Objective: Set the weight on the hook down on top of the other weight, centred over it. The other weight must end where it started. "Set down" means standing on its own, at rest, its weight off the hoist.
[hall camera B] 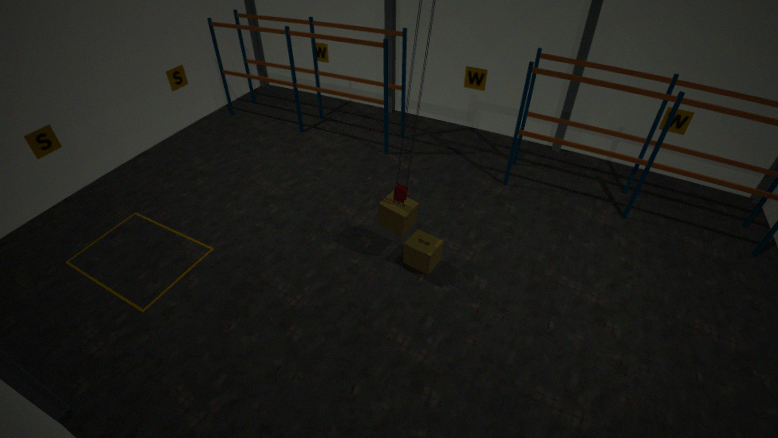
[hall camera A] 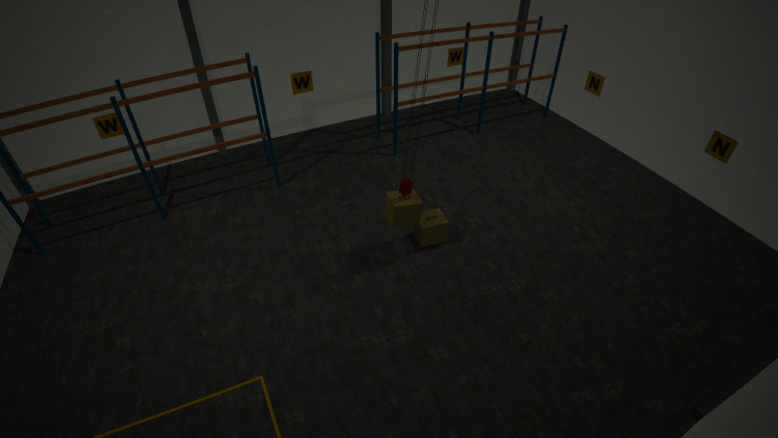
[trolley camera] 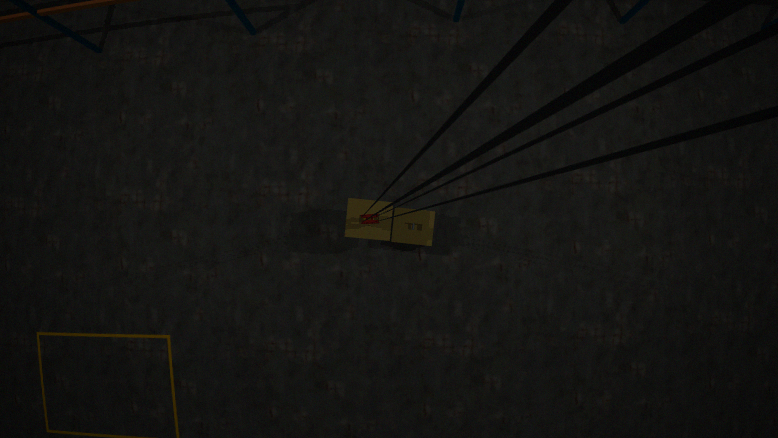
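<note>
The hanging weight (hall camera A: 403, 213) (hall camera B: 397, 217) (trolley camera: 356, 209) is a yellow block, upright on the hook below the red hook block (hall camera A: 405, 186) (hall camera B: 400, 193) (trolley camera: 369, 218). It hangs clear of the floor; its shadow lies to the left of it. The other weight (hall camera A: 431, 233) (hall camera B: 422, 255) (trolley camera: 413, 237), a similar yellow block, stands on the floor. In the trolley view the hanging weight is left of it and slightly higher in the picture, with a thin dark gap between their outlines. In hall camera A the hanging weight covers a corner of the standing one. The ropes slant in the hall views.
Blue and orange racks stand along the W wall, one rack (hall camera A: 185, 90) (hall camera B: 386, 125) and another rack (hall camera A: 395, 119) (hall camera B: 652, 155), behind the weights. A yellow floor outline (hall camera A: 179, 406) (hall camera B: 174, 231) (trolley camera: 103, 334) lies away from the weights, at the lower left in the trolley view.
</note>
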